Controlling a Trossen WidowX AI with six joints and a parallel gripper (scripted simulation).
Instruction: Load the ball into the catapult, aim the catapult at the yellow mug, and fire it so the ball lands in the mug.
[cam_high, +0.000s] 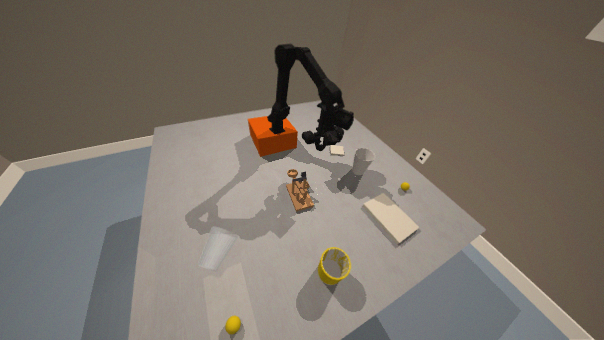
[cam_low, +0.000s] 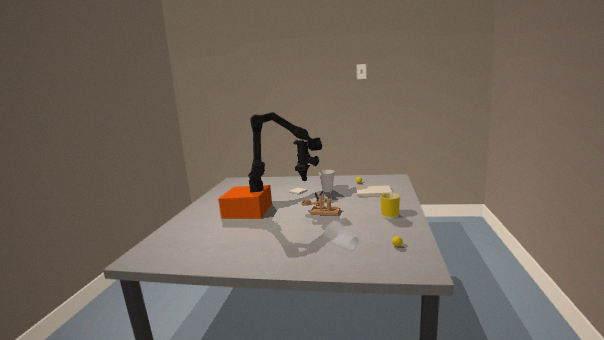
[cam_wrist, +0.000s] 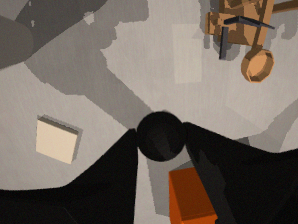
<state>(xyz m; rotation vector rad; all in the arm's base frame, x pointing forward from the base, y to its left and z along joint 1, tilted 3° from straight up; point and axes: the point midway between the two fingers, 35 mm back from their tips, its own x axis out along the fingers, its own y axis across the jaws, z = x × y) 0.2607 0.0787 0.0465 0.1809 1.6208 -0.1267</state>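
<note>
Now: the wooden catapult 150 mm to the right of my gripper tip, 80 mm below it and 60 mm ahead of it. Also, from my gripper tip: small beige tile (190 mm to the left, 130 mm below, 40 mm behind); beige board (400 mm ahead, 120 mm below, 80 mm to the left); small black ball (10 mm above).
</note>
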